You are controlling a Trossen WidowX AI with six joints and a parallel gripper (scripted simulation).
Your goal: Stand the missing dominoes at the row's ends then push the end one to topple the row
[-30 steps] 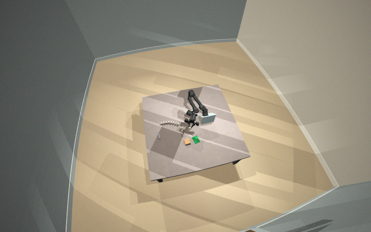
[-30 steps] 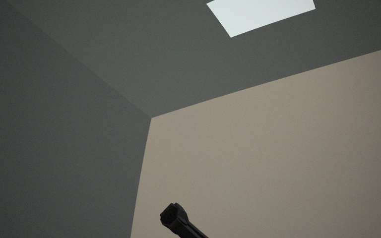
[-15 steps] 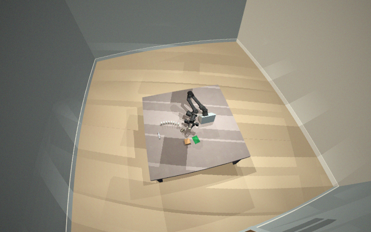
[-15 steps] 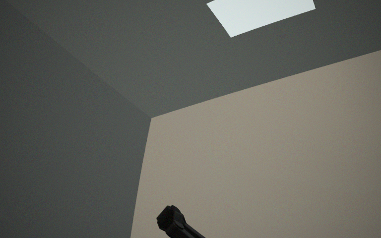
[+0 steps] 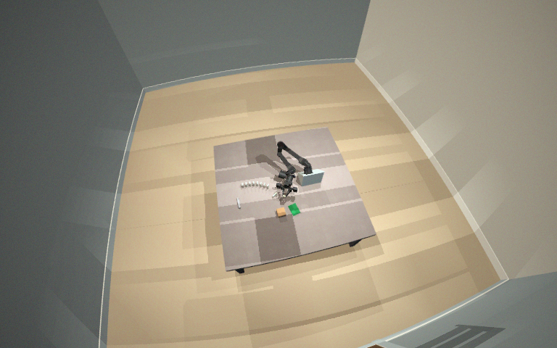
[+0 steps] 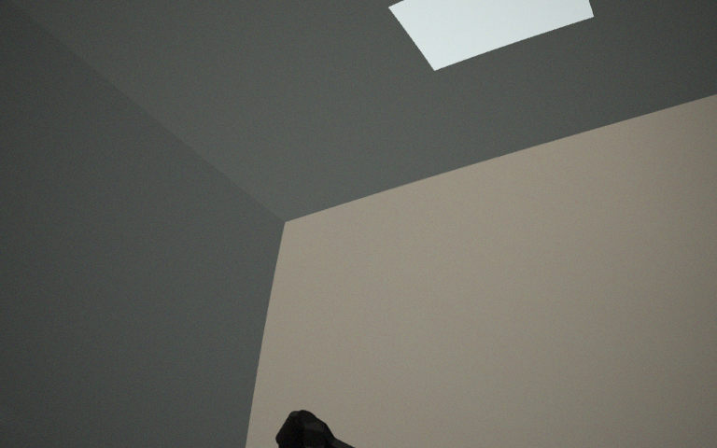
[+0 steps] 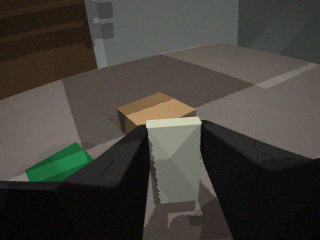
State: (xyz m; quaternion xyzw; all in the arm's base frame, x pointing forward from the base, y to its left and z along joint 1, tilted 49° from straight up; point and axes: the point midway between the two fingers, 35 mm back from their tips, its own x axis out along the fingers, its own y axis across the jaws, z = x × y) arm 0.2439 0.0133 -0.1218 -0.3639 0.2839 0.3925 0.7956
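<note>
Right now the green flat tile is 11 cm to the left of my gripper tip, 9 cm below it and 6 cm behind it.
</note>
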